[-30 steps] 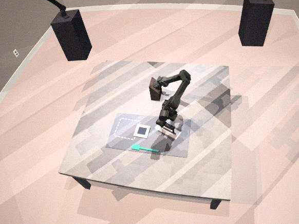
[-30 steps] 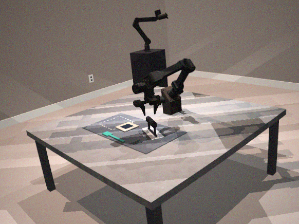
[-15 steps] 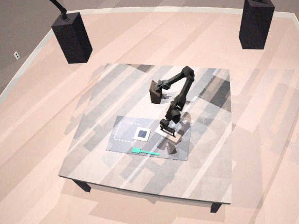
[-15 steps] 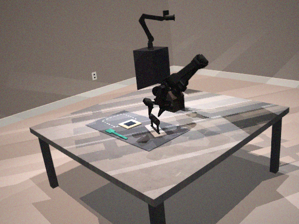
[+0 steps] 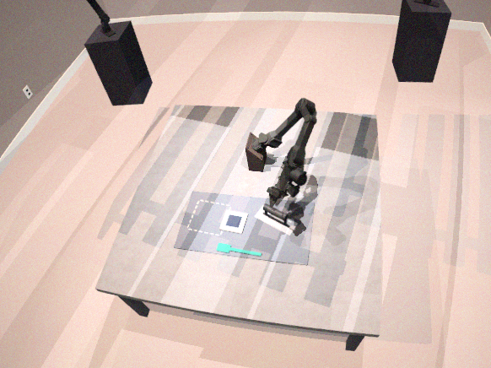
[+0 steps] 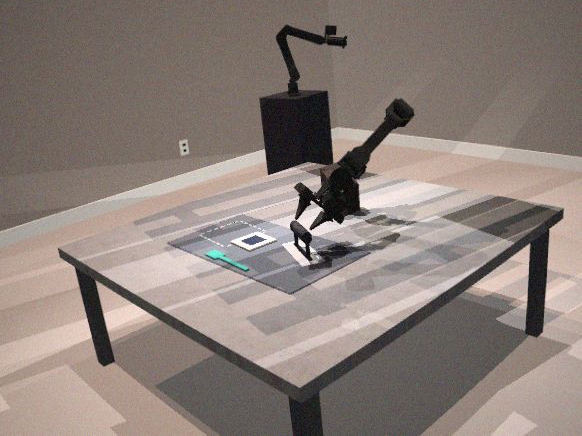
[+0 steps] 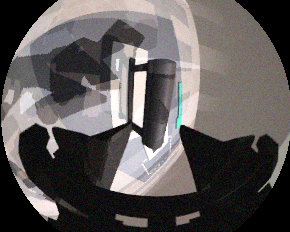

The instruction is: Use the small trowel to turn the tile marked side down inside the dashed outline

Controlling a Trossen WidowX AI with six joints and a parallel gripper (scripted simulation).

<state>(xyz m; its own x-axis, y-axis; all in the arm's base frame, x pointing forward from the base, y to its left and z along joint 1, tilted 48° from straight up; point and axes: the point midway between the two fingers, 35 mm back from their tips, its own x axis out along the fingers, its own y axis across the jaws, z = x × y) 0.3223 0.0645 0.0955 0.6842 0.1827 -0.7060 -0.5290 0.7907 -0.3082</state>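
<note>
The grey mat lies 14 cm to the right of my gripper tip, 10 cm below it and 6 cm ahead of it. From my gripper tip the other things lie so: teal trowel 19 cm ahead, 17 cm to the right, 8 cm below; tile 20 cm to the right, 8 cm below, 4 cm ahead.
</note>
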